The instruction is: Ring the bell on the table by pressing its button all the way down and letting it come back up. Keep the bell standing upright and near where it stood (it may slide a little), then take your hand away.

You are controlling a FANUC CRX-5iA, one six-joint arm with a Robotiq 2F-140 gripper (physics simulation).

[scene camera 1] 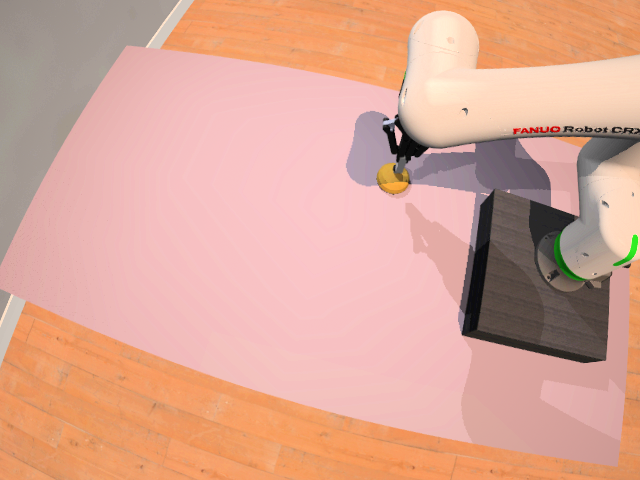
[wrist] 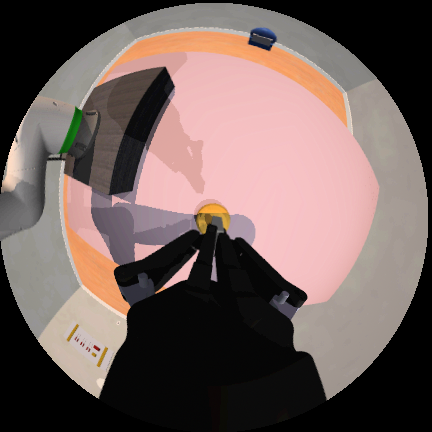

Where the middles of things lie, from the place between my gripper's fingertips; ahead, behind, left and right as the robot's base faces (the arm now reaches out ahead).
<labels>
Right now the bell (scene camera 1: 389, 181) is 2 cm to the right of my hand and 7 cm below it.
</labels>
